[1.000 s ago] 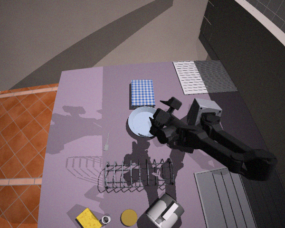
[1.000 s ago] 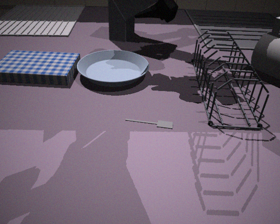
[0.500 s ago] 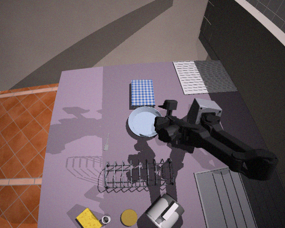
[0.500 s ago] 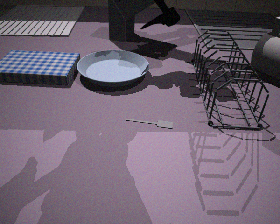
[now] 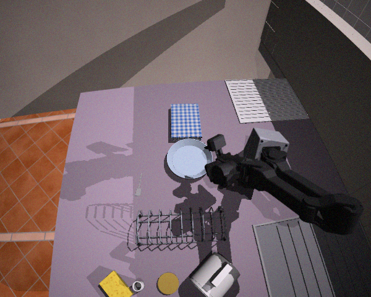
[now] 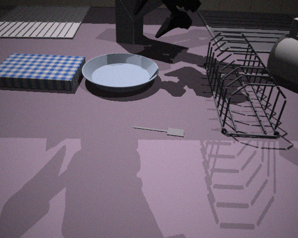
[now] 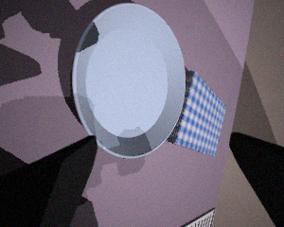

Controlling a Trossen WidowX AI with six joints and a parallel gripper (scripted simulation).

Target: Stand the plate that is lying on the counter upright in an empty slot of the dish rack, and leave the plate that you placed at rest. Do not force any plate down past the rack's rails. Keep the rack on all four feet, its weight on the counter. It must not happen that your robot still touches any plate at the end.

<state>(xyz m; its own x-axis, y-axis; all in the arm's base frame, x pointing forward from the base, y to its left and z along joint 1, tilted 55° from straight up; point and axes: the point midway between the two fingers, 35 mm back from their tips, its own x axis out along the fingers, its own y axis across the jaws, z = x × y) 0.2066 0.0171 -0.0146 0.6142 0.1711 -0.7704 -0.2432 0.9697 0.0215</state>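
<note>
My hand is 90 mm short of the pale blue plate, 70 mm to the left of it and 130 mm above it. The rest, counted from my hand: yellow disc 140 mm ahead, 430 mm to the left, 140 mm below; then small spatula 290 mm ahead, 70 mm to the left, 140 mm below; then white toaster 10 mm behind, 410 mm to the left, 80 mm below.
</note>
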